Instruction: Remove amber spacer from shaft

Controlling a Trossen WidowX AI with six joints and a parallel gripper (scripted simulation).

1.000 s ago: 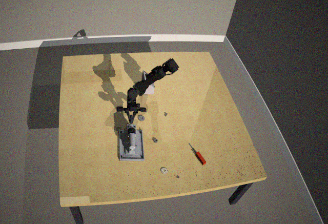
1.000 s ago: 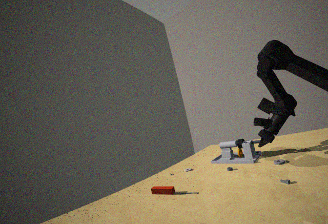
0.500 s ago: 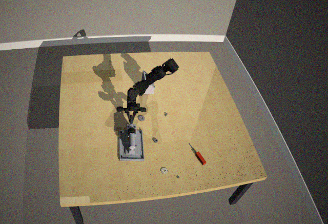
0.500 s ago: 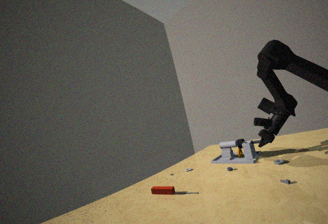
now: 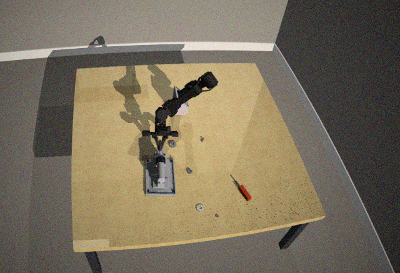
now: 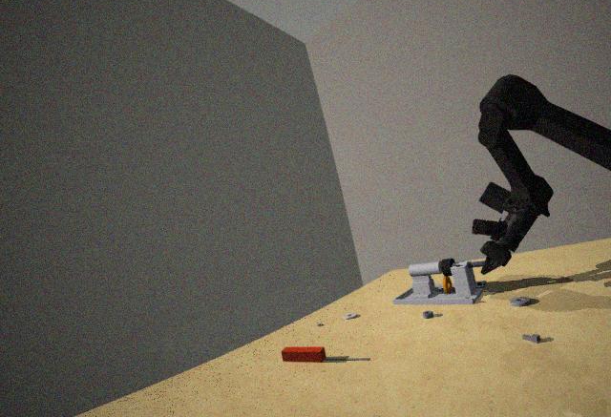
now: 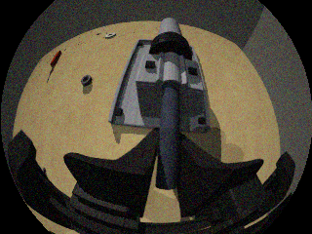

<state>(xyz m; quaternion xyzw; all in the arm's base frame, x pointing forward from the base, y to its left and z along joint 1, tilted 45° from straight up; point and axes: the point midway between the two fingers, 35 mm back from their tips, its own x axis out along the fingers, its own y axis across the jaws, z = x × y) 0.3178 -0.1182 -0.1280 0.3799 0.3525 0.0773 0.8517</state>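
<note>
My gripper tip is 80 mm short of the black spacer, 10 mm to the left of it and 20 mm below it. The rest, counted from my gripper tip: amber spacer 100 mm ahead, 10 mm to the right, 30 mm below; then shaft 30 mm ahead, 20 mm above; then grey washer 70 mm behind, 90 mm to the left, 50 mm below.
</note>
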